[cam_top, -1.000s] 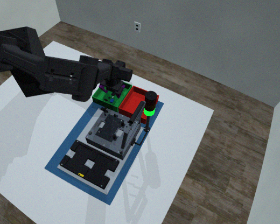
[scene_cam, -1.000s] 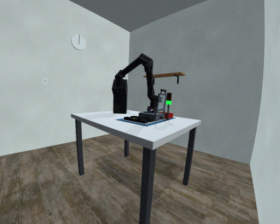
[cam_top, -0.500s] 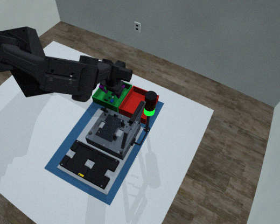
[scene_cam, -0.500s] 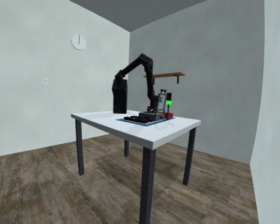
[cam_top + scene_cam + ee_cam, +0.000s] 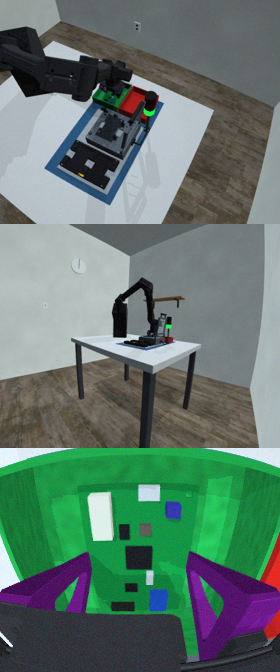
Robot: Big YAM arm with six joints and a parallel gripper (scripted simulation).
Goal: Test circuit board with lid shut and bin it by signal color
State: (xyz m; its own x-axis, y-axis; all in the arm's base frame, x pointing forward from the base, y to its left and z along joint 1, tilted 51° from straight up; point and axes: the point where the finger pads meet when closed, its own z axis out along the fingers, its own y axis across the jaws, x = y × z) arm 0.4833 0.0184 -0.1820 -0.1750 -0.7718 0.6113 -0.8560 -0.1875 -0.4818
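The green bin is right at my hand. The rest, counted from my hand: black latch hook: 1 cm ahead, 15 cm to the right, 7 cm above; green circuit board: right at my hand; red bin: 15 cm ahead, 3 cm to the right.
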